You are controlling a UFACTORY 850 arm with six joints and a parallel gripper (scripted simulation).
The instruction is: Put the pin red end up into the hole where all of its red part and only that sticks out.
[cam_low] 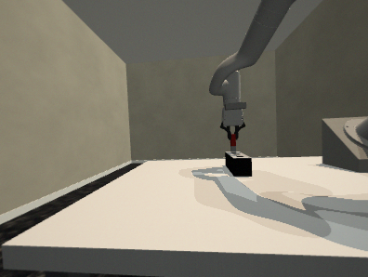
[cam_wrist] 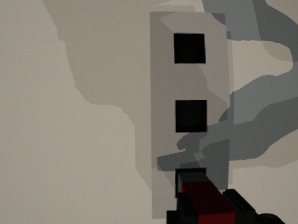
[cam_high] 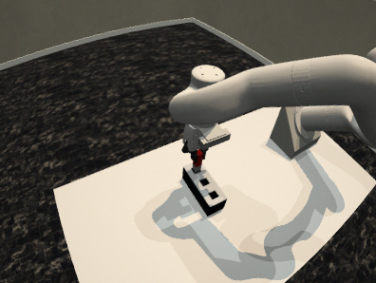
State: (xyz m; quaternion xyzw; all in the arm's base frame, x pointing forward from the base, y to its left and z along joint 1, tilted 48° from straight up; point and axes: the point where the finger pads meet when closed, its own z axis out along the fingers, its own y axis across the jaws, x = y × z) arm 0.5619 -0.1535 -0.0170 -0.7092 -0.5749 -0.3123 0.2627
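Right now the black block is 1 cm ahead of my hand, 6 cm to the left of it and 12 cm below it. Round my hand: pin: 1 cm below.
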